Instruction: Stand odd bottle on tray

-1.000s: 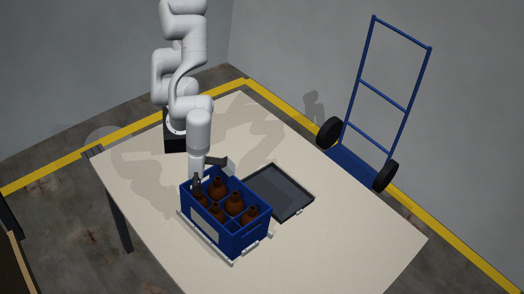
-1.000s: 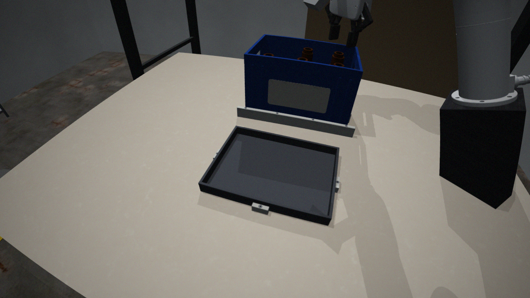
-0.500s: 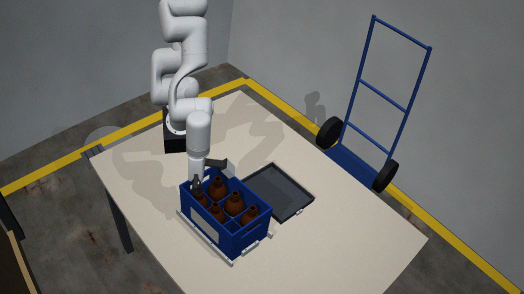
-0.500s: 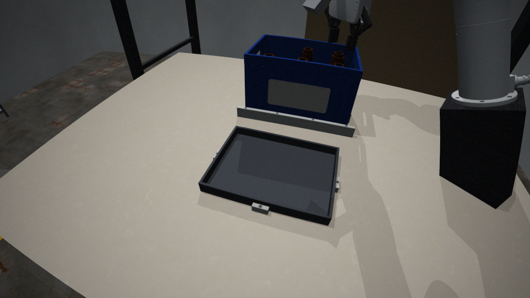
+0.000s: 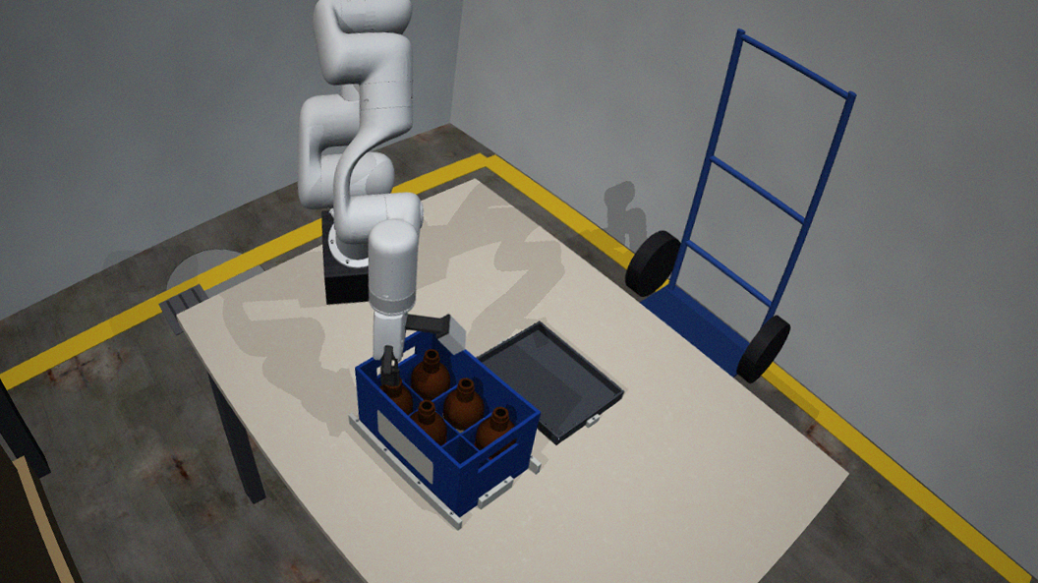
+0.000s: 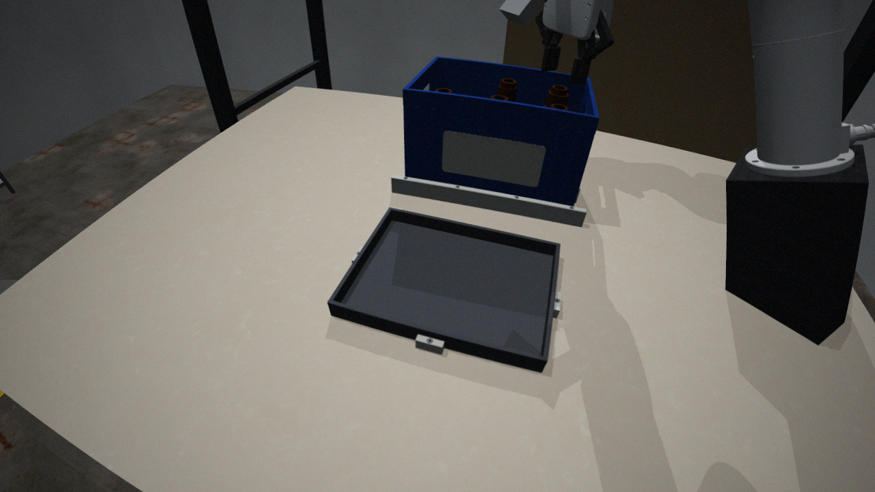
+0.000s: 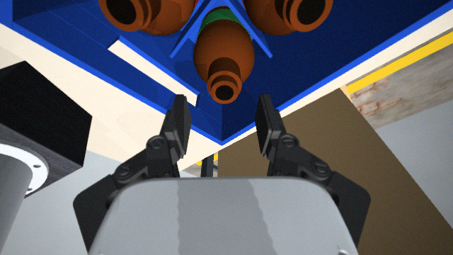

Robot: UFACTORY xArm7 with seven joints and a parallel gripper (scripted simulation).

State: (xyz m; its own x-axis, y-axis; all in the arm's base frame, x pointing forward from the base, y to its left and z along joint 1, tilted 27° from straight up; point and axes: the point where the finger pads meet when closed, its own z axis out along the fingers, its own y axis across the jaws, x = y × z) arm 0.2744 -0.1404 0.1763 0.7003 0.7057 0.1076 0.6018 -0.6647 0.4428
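My gripper is now 11 cm above the glass bottle. From my hand the other things lie so: crate 9 cm ahead, 4 cm to the left, 12 cm below; then dark grey tray 12 cm ahead, 31 cm to the left, 19 cm below.
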